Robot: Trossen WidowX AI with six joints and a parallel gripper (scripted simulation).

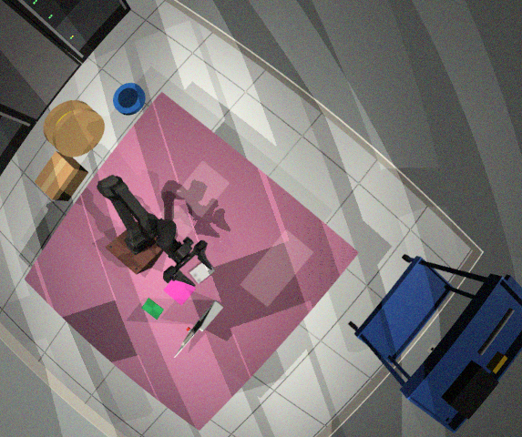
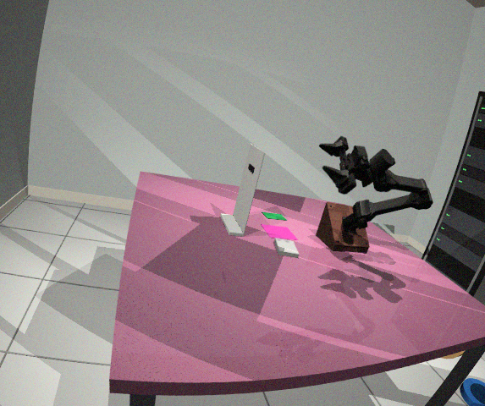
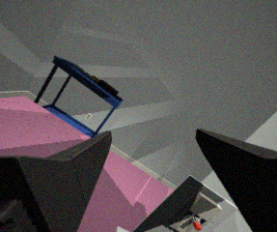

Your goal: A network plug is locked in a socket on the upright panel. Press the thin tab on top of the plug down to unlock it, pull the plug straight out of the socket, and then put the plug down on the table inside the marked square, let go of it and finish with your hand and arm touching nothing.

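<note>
Now: the red plug 250 mm to the right of my gripper tip, 130 mm below it and 110 mm ahead of it. Round my gripper tip: magenta square 360 mm below, 250 mm to the right, 50 mm behind; grey block 350 mm below, 100 mm to the right, 30 mm behind.
</note>
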